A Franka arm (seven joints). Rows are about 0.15 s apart.
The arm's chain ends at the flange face. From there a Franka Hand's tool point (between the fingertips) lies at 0.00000 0.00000 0.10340 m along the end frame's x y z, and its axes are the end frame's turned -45 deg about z.
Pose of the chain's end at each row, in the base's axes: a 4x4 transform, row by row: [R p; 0 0 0 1], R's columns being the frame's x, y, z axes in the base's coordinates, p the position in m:
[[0.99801, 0.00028, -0.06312, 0.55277], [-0.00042, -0.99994, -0.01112, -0.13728], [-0.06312, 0.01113, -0.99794, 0.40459], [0, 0, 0, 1]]
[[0.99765, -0.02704, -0.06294, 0.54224], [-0.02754, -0.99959, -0.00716, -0.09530], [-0.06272, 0.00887, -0.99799, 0.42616], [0, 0, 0, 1]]
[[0.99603, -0.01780, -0.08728, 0.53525], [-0.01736, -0.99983, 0.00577, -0.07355], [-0.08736, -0.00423, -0.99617, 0.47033], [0, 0, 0, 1]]
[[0.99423, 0.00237, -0.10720, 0.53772], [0.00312, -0.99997, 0.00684, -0.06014], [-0.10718, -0.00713, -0.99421, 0.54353], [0, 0, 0, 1]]
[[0.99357, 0.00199, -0.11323, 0.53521], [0.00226, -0.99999, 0.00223, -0.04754], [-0.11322, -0.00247, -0.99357, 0.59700], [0, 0, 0, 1]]
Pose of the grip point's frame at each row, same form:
[[0.70550, 0.70590, -0.06312, 0.54624], [0.70677, -0.70736, -0.01112, -0.13843], [-0.05250, -0.03676, -0.99794, 0.30140], [0, 0, 0, 1]]
[[0.72457, 0.68632, -0.06294, 0.53573], [0.68734, -0.72629, -0.00716, -0.09604], [-0.05062, -0.03808, -0.99799, 0.32297], [0, 0, 0, 1]]
[[0.71689, 0.69171, -0.08728, 0.52623], [0.69471, -0.71926, 0.00577, -0.07295], [-0.05878, -0.06476, -0.99617, 0.36733], [0, 0, 0, 1]]
[[0.70135, 0.70470, -0.10720, 0.52664], [0.70929, -0.70488, 0.00684, -0.05943], [-0.07075, -0.08083, -0.99421, 0.44073], [0, 0, 0, 1]]
[[0.70115, 0.70397, -0.11323, 0.52350], [0.70870, -0.70550, 0.00223, -0.04731], [-0.07831, -0.08181, -0.99357, 0.49426], [0, 0, 0, 1]]

